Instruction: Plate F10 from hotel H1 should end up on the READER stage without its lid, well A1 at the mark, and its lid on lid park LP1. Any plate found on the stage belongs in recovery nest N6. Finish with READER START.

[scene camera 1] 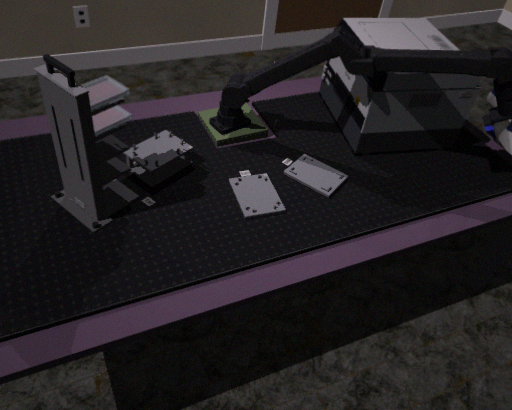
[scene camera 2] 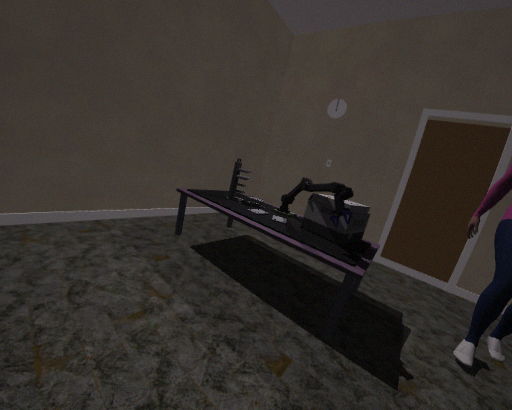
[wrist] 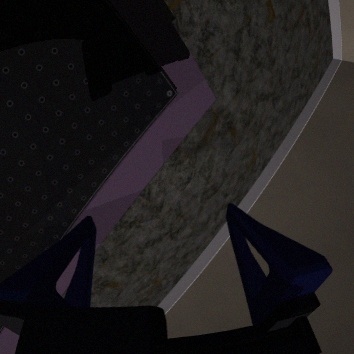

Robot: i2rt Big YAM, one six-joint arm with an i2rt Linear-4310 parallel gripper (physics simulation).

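Frame: origin at the arm's base, x right, y ahead, z up, level; centimetres.
Where they show: gripper, fingertip midpoint: (scene camera 2: 342, 225) (wrist: 159, 216); arm's base at its link origin: (scene camera 1: 230, 123) (scene camera 2: 283, 211).
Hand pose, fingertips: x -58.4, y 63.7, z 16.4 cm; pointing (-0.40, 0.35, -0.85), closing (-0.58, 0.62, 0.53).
Each offset is from my fingertips to the centre of the thing.
My gripper (scene camera 2: 341, 218) (wrist: 159, 216) is open and empty, with its blue fingers wide apart. It hangs by the reader {dx +7.0, dy -41.9, dz -2.6 cm} (scene camera 1: 405, 122) (scene camera 2: 322, 214), a large grey box, at the right end of the table. In the wrist view the fingers are over the table's edge and the floor. The hotel {dx +109.9, dy -50.6, dz +3.5 cm} (scene camera 1: 70, 145) (scene camera 2: 234, 180) stands upright at the left; an upper plate {dx +106.0, dy -51.7, dz +14.5 cm} (scene camera 1: 109, 91) and a lower plate {dx +106.0, dy -51.7, dz +7.4 cm} (scene camera 1: 111, 120) show behind its back panel. Their labels are unreadable. Two flat grey pads, one left (scene camera 1: 257, 195) and one right (scene camera 1: 316, 174), lie mid-table; I cannot tell which is LP1. The reader stage does not show.
A raised pegged stand (scene camera 1: 159, 149) is right of the hotel. The arm's base sits on a green block (scene camera 1: 242, 135). The arm stretches over the reader's front. The table's purple edge (scene camera 1: 250, 272) (wrist: 150, 150) borders the dark perforated top. A person (scene camera 2: 502, 260) stands at the right.
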